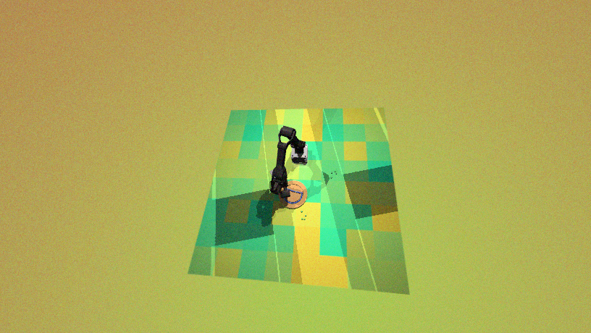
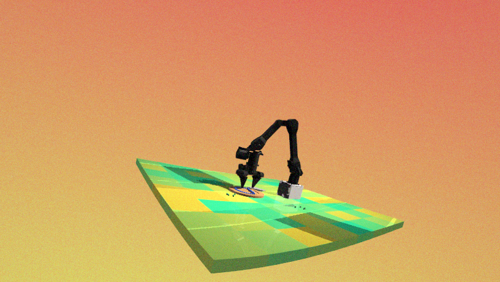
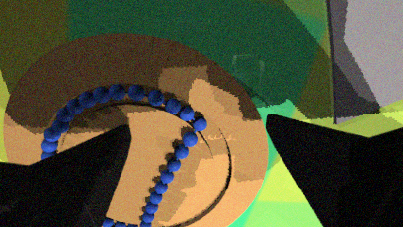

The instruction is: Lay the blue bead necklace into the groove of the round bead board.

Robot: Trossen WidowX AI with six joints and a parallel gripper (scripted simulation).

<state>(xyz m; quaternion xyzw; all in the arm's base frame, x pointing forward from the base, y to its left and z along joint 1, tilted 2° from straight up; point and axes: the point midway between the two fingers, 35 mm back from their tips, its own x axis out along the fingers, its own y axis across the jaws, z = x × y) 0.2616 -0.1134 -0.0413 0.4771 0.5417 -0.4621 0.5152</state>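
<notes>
My gripper tip is now 40 mm short of the round bead board, 50 mm to the right of it and 10 mm above it. Round my gripper tip: flat grey piece 130 mm behind, 60 mm to the right, 20 mm below.
</notes>
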